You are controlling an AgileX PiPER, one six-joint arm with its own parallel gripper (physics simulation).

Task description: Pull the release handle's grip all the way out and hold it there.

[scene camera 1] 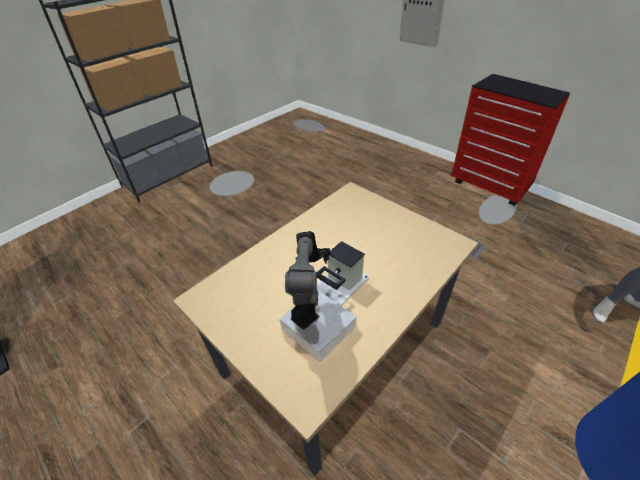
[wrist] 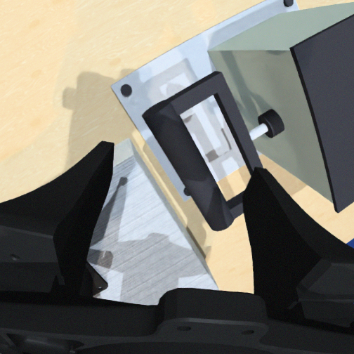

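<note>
The release handle is a dark rectangular loop with a thick round grip [scene camera 1: 327,281] [wrist: 187,162] on its side away from the grey-green box [scene camera 1: 345,268] [wrist: 260,75]. A short white rod [wrist: 258,132] shows between the loop and a black collar [wrist: 271,123] on the box's face. The box stands on a pale plate [wrist: 200,47]. My gripper [scene camera 1: 325,254] [wrist: 182,170] is open, with nothing held. In the wrist view its fingertips lie on either side of the grip, the right one overlapping the loop's near corner; their height gap to the grip is unclear.
The arm's base stands on a light metal block [scene camera 1: 325,328] [wrist: 155,215] beside the plate, on a wooden table [scene camera 1: 248,330]. A shelf rack [scene camera 1: 155,138] and a red drawer cabinet [scene camera 1: 498,139] stand by the walls. A person's leg [scene camera 1: 622,291] shows at the right edge.
</note>
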